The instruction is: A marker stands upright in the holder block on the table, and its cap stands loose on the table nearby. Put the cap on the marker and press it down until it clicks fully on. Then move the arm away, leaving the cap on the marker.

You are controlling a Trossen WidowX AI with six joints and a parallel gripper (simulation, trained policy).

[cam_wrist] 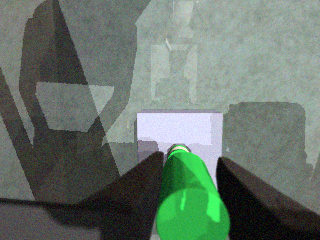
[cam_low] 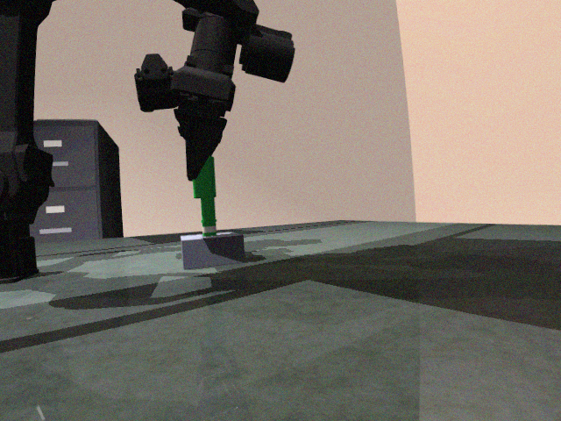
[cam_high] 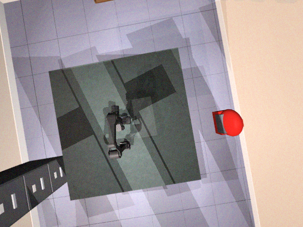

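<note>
Right now my gripper tip is 20 mm short of the grey holder block and 90 mm above it. From my gripper tip the other things lie so: green cap 20 mm ahead.
</note>
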